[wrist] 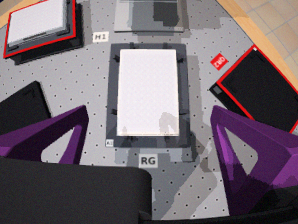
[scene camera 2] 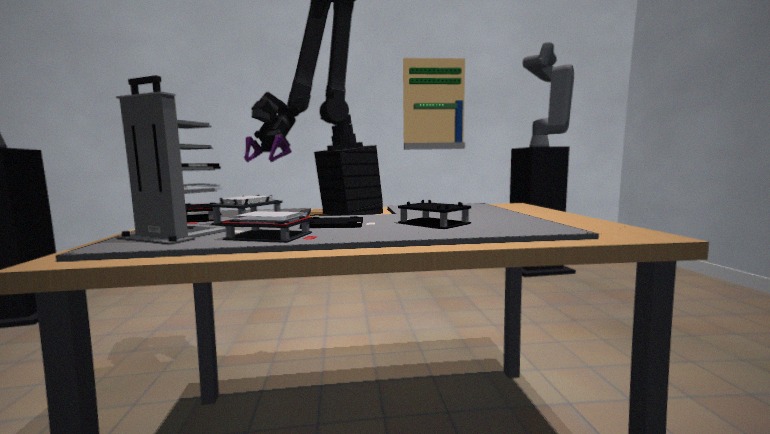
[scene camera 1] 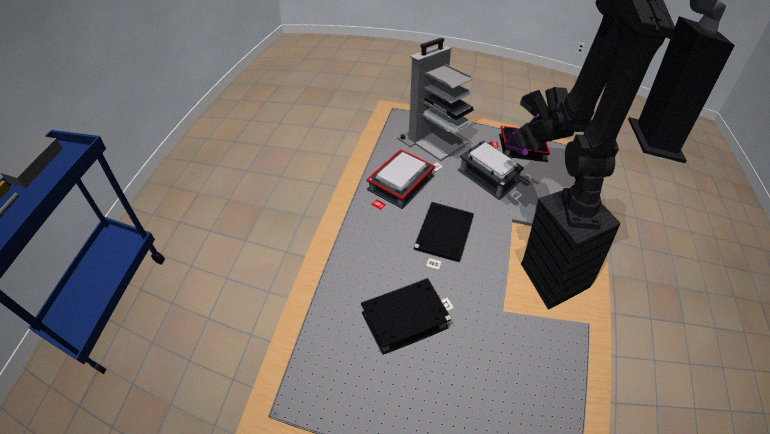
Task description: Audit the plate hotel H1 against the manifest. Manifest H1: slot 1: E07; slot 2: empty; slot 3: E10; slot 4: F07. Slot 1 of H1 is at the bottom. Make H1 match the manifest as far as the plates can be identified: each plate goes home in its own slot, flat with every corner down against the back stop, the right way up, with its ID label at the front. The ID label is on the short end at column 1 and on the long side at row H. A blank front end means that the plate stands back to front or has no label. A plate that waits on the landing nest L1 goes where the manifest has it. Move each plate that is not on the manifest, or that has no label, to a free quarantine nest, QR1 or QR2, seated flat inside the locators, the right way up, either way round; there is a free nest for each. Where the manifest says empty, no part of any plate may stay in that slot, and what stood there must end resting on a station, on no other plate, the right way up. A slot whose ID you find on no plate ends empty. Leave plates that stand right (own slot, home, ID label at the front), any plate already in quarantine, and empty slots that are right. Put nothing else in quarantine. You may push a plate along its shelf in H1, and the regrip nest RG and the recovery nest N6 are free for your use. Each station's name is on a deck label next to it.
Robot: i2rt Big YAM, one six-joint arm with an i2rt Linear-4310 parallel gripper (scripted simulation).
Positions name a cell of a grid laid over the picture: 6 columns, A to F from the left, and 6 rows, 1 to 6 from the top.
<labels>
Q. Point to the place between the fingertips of my gripper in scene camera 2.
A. C3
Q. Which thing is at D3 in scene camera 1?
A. A white plate.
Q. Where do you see a white plate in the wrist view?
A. C3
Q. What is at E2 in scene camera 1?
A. My gripper.
</labels>
